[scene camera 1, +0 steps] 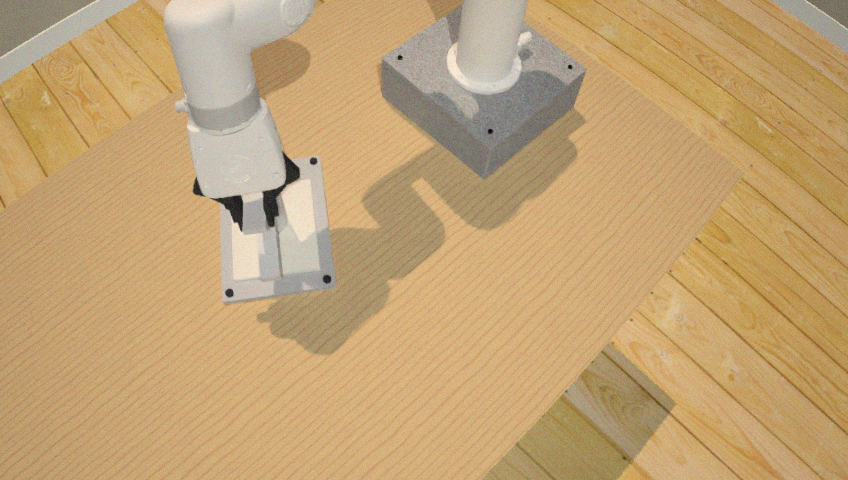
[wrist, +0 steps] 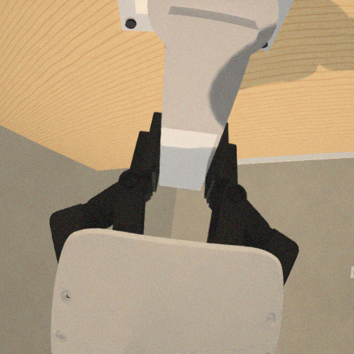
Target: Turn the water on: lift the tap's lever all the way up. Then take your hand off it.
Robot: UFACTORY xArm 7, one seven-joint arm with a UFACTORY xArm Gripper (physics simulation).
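Frame: origin at the arm's base, x ahead, y left, z up, level; millimetres.
Seen in the pictures: gripper, fingertip midpoint: (scene camera 1: 257,221); arm's base at its link origin: (scene camera 1: 483,65).
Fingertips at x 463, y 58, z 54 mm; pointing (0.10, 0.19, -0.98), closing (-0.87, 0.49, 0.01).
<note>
Pixels of each thing's top centre, then the offset from my fingertips to it. Level surfaces: height alone.
- tap's pale grey lever at its top centre: (scene camera 1: 252,189) dx -14, dy -25, dz +30 mm
- tap's spout at its top centre: (scene camera 1: 264,233) dx -6, dy -11, dz -52 mm
- grey-rimmed plate at its top centre: (scene camera 1: 272,222) dx -41, dy -72, dz -139 mm
- wooden table at its surface level: dz -151 mm
The tap's pale grey lever (scene camera 1: 254,221) (wrist: 200,75) shows between the black fingers in both views. In the wrist view it widens into a rounded head with a dark slot near the top edge. In the scene view its squared end is above the tap's spout (scene camera 1: 270,255). My gripper (scene camera 1: 255,217) (wrist: 188,130) is shut on the lever, with one finger on each side of it. The lever's exact tilt is hard to tell, and my gripper hides the tap's body in the scene view.
The tap stands on a grey-rimmed plate (scene camera 1: 279,287) with dark screws at its corners, on the wooden table (scene camera 1: 178,368). The arm's grey base block (scene camera 1: 434,121) stands at the back, right of the tap. The table's right edge borders the plank floor.
</note>
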